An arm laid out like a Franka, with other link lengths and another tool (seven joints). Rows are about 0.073 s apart.
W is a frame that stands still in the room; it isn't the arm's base.
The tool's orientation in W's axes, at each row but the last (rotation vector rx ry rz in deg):
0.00 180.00 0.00
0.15 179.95 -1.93
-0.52 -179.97 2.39
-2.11 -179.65 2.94
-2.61 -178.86 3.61
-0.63 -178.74 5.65
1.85 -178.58 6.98
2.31 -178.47 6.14
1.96 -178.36 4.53
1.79 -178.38 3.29
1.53 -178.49 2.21
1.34 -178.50 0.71
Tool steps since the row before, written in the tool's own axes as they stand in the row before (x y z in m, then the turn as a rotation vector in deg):
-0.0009 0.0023 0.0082 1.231 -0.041 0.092
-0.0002 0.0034 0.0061 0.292 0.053 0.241
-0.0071 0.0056 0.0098 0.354 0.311 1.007
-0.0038 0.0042 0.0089 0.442 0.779 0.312
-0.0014 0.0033 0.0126 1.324 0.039 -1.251
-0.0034 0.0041 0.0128 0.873 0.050 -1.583
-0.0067 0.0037 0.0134 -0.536 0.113 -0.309
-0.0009 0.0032 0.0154 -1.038 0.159 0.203
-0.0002 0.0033 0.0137 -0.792 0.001 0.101
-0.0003 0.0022 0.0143 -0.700 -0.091 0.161
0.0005 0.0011 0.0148 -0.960 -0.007 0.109
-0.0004 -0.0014 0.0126 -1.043 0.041 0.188
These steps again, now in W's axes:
0.0009 0.0023 -0.0082 -1.231 -0.041 -0.092
0.0002 0.0033 -0.0062 -0.292 0.048 -0.242
0.0071 0.0053 -0.0099 -0.353 0.286 -1.015
0.0038 0.0038 -0.0091 -0.425 0.779 -0.335
0.0012 0.0027 -0.0127 -1.298 0.128 1.272
0.0032 0.0033 -0.0131 -0.840 0.156 1.594
0.0063 0.0028 -0.0138 0.540 0.147 0.287
0.0004 0.0022 -0.0156 1.028 0.171 -0.240
-0.0002 0.0026 -0.0138 0.789 0.013 -0.123
-0.0001 0.0017 -0.0144 0.697 -0.083 -0.177
-0.0009 0.0007 -0.0148 0.957 0.006 -0.134
0.0001 -0.0015 -0.0126 1.037 0.055 -0.215

